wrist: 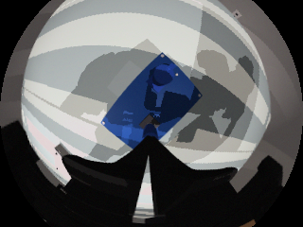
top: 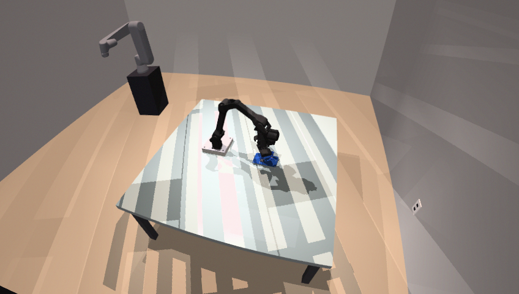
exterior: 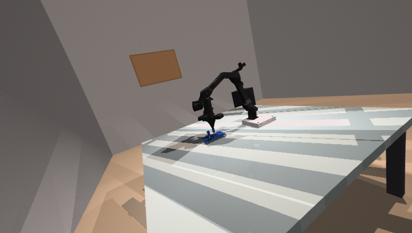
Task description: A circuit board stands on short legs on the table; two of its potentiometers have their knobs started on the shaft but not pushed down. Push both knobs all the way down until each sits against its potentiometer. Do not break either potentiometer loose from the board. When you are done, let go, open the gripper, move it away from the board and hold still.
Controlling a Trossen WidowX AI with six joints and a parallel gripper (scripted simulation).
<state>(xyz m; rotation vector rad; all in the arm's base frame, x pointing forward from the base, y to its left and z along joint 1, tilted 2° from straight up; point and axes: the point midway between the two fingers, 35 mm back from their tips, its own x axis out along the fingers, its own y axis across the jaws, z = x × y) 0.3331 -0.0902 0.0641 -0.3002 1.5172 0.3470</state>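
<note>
My gripper tip is 6 cm short of the blue knob, 3 cm to the right of it and 1 cm above it.
</note>
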